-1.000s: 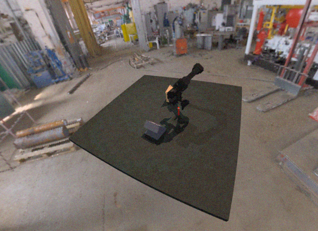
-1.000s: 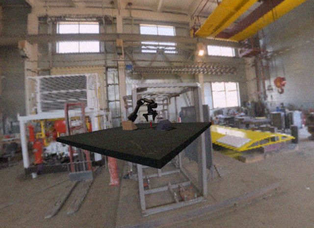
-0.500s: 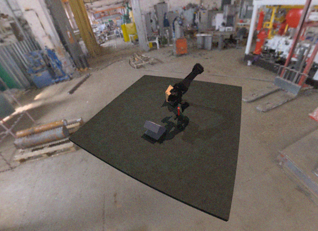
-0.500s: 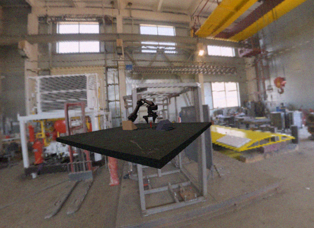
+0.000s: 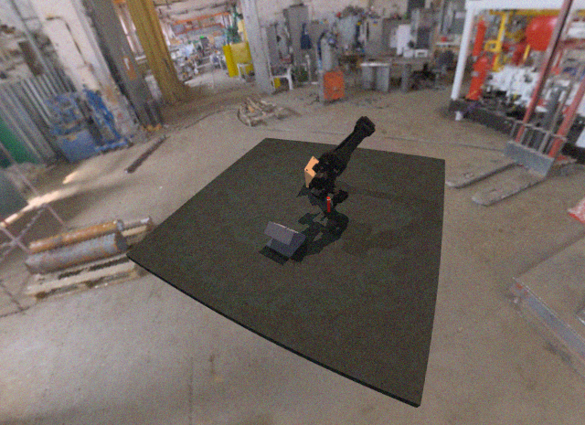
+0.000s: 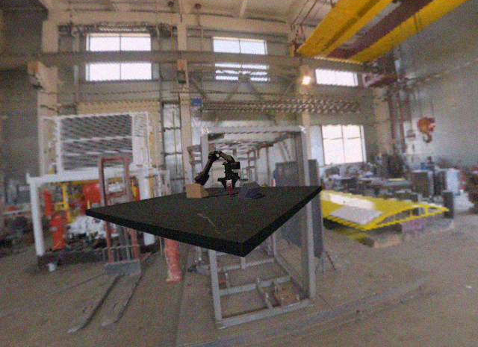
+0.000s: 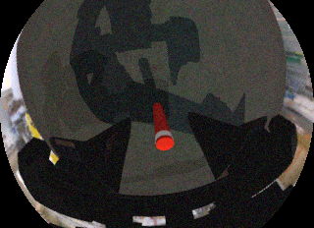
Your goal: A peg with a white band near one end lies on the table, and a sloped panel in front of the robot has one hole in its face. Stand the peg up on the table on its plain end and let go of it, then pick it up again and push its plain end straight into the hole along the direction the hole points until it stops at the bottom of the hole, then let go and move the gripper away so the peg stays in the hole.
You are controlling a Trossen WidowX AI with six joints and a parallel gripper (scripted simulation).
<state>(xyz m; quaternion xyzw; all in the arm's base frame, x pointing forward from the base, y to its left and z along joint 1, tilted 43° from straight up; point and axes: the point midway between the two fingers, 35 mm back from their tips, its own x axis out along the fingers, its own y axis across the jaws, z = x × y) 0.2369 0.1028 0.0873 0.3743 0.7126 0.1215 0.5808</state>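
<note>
Right now the grey sloped panel is 230 mm ahead of my gripper tip and 110 mm to the right of it. Round my gripper tip: red peg: 20 mm above.
</note>
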